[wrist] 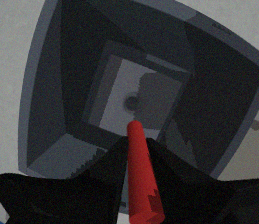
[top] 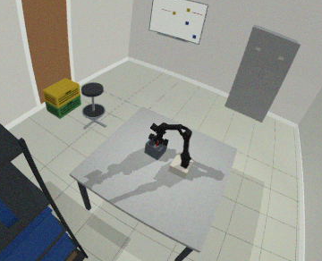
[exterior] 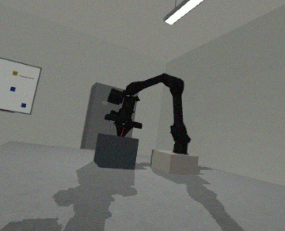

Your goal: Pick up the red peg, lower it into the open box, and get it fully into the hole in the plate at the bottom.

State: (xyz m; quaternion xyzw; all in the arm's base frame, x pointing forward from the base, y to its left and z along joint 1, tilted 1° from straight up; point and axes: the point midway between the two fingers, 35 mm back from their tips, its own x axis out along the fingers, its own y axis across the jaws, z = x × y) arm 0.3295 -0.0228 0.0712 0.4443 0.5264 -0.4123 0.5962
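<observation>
The grey plate is 10 mm ahead of my gripper tip, 10 mm to the right of it and 80 mm below it. Also, from my gripper tip: red peg (20 mm above).
</observation>
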